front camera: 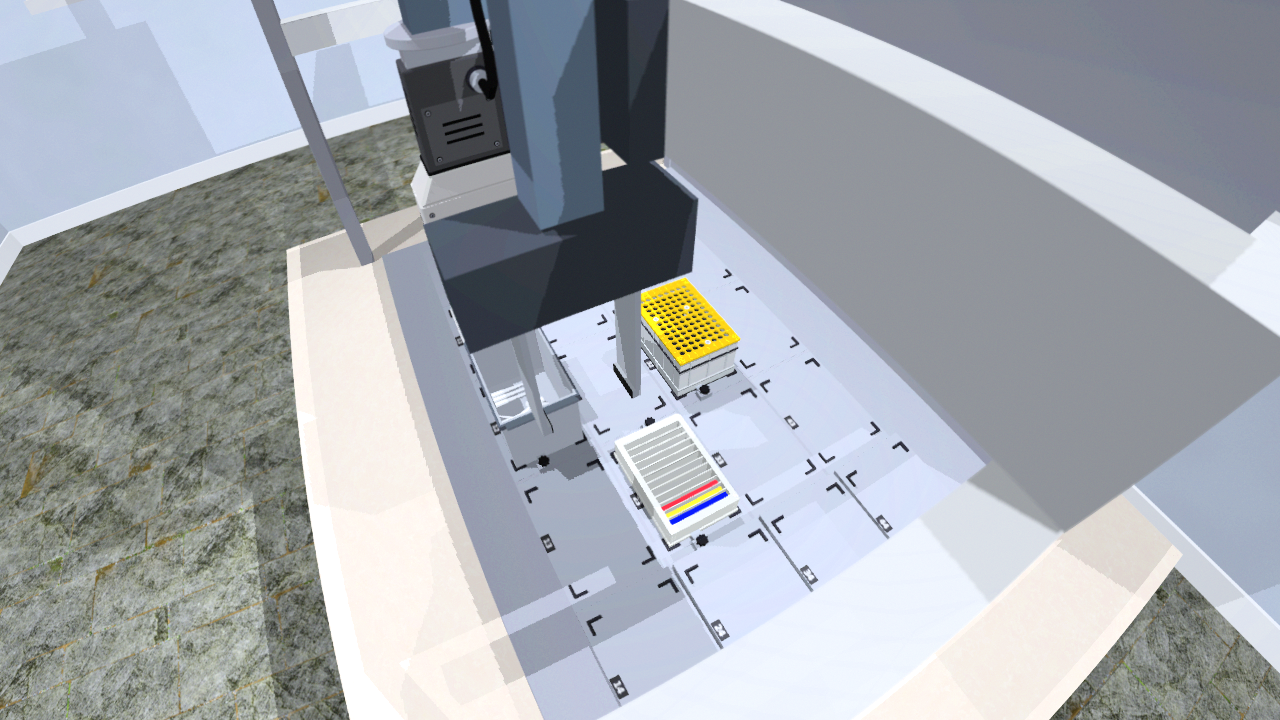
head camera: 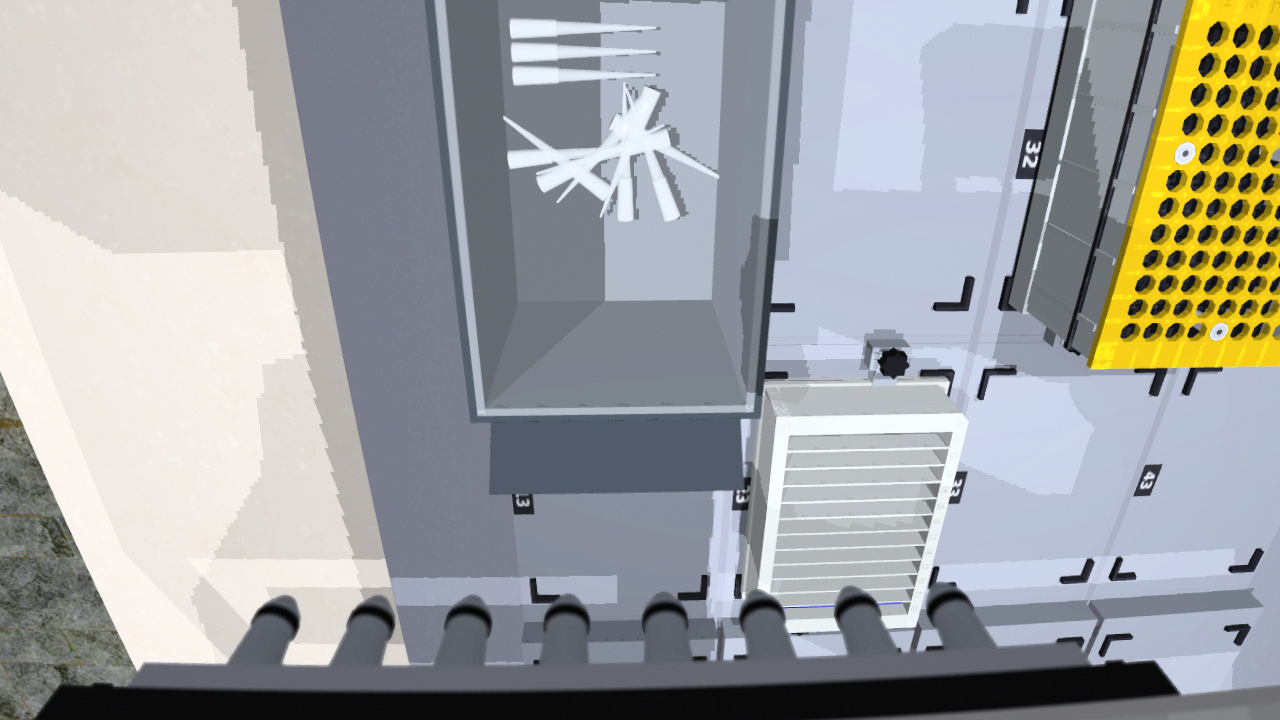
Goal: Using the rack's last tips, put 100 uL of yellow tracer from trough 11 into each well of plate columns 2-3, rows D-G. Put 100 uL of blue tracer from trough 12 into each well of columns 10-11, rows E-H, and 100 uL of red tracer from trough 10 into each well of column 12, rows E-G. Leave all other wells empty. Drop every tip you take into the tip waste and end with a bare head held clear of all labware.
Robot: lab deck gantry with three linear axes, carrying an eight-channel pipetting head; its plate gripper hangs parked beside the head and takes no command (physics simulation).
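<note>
The pipetting head (front camera: 458, 116) is at the upper left in the front view. Its eight nozzles (head camera: 665, 617) are bare in the head view. The parked gripper (front camera: 588, 413) is open, its two fingers apart with nothing between them. The trough rack (front camera: 677, 479) (head camera: 941, 429) shows red (front camera: 691, 495), yellow (front camera: 697, 504) and blue (front camera: 699, 507) strips at its near end. The yellow tip rack (front camera: 689, 322) (head camera: 1109, 349) has mostly empty holes and a few white tips (head camera: 1185, 153). The waste bin (front camera: 565, 405) (head camera: 617, 411) holds scattered used tips (head camera: 635, 134). The plate does not show in either view.
A sloped grey block (head camera: 617, 456) adjoins the bin's near end. A black knob (head camera: 893, 362) stands beside the trough rack's far end. The tall grey panel (front camera: 895, 223) runs along the deck's right side, and a post (front camera: 313, 134) stands at the left.
</note>
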